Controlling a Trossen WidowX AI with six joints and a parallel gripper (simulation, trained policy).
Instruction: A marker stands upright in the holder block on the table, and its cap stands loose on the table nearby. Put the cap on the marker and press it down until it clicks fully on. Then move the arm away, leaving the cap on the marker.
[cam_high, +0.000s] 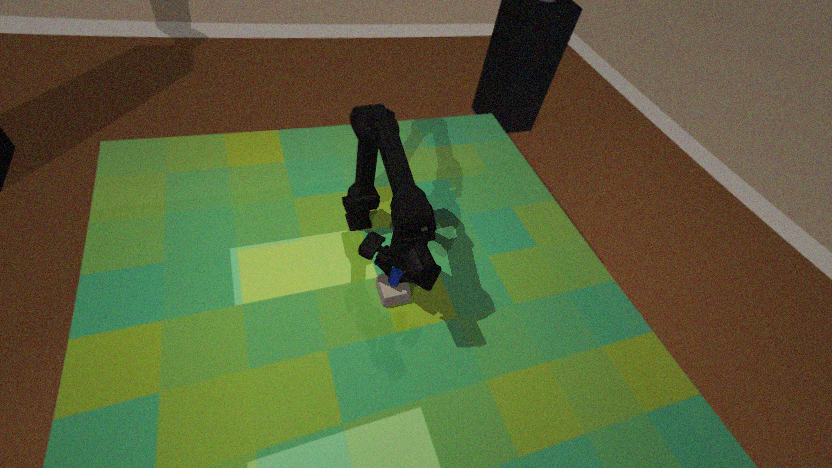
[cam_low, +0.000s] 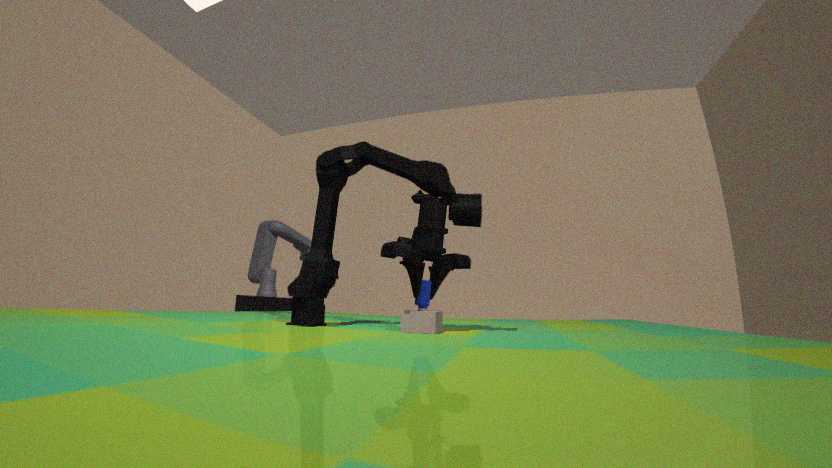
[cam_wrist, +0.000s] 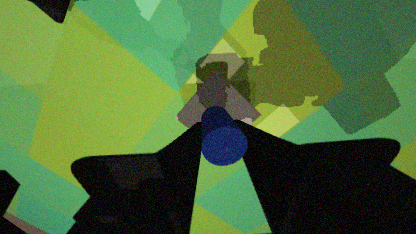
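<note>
Now: the blue cap 1 cm above my gripper tip. From my gripper tip the other things lie so: grey holder block (5 cm below).
</note>
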